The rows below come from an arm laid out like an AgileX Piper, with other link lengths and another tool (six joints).
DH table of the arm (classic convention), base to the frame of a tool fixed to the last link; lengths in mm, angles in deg. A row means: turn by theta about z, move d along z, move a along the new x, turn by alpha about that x. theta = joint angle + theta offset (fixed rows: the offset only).
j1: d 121.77  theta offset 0  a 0  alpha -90
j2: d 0  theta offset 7.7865  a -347.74  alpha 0
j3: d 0  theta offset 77.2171  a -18.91  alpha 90
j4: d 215.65  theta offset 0  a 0  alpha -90
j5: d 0  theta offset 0  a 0  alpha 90
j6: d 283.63  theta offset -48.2  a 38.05  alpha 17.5
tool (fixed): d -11.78  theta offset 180  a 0  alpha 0
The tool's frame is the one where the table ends.
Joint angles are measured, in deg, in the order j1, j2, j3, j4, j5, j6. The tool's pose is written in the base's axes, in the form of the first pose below.
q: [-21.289, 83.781, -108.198, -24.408, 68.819, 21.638]
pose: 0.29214 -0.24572 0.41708 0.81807 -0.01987 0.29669 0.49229
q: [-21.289, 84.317, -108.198, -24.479, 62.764, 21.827]
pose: 0.31506 -0.25114 0.43383 0.79393 -0.01613 0.33628 0.50629
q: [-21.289, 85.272, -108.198, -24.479, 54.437, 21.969]
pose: 0.34590 -0.25588 0.45740 0.75909 -0.00926 0.38846 0.52231
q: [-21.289, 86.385, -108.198, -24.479, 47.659, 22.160]
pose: 0.37104 -0.25803 0.47546 0.73031 -0.00319 0.42814 0.53228
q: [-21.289, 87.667, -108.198, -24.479, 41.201, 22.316]
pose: 0.39472 -0.25868 0.49165 0.70254 0.00342 0.46387 0.53967
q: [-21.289, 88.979, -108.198, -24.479, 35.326, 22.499]
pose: 0.41580 -0.25806 0.50548 0.67704 0.00949 0.49507 0.54446
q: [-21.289, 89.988, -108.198, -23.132, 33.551, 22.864]
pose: 0.42792 -0.25574 0.50249 0.67654 0.00681 0.50716 0.53389
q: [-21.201, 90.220, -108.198, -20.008, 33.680, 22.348]
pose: 0.43415 -0.24828 0.49621 0.68547 0.00209 0.51602 0.51366
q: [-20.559, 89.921, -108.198, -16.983, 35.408, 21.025]
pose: 0.43604 -0.23633 0.48831 0.69883 0.00549 0.51770 0.49355
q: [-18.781, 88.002, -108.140, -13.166, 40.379, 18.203]
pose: 0.42712 -0.21047 0.47945 0.72074 0.02364 0.51255 0.46613
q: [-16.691, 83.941, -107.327, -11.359, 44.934, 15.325]
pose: 0.40329 -0.18351 0.48522 0.72699 0.04908 0.51261 0.45420
